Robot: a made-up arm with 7 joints.
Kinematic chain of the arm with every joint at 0, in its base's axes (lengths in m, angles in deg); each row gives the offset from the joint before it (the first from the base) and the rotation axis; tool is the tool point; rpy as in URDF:
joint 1: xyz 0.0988 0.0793 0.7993 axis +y
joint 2: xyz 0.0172 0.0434 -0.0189 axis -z
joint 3: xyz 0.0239 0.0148 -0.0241 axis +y
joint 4: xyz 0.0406 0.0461 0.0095 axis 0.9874 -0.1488 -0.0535
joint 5: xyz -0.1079 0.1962 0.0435 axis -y
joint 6: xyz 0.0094 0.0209 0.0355 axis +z
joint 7: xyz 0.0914 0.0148 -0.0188 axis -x
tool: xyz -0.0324 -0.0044 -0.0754 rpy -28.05 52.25 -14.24
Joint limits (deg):
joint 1: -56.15..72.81
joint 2: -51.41..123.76
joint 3: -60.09..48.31
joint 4: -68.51..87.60
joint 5: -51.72..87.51
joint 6: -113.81..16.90
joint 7: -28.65..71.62
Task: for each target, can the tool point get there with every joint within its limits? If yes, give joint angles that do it. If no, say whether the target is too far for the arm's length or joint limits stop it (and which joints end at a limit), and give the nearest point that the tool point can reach.
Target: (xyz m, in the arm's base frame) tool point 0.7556 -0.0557 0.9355
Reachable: no: too far | nearest point 0.4594 0.0270 0.8741 | short by 0.314 m
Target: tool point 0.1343 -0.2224 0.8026
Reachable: no: joint limits stop it (at a limit: joint 2, joint 3, joint 7) | nearest point 0.2036 -0.1474 0.8090 | short by 0.102 m
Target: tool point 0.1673 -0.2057 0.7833
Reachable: no: joint limits stop it (at a limit: joint 2, joint 3, joint 7) | nearest point 0.2076 -0.1529 0.7739 | short by 0.067 m
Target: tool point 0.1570 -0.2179 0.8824
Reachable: no: joint limits stop it (at a limit: joint 2, joint 3, joint 7) | nearest point 0.1727 -0.1638 0.9048 | short by 0.061 m
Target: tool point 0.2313 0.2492 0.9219
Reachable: yes | joints -15.01 40.44 10.85 16.72 62.13 -16.72 51.80
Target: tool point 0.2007 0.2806 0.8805
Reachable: yes | joints -0.40 31.37 -3.55 51.91 -24.95 -8.88 46.86
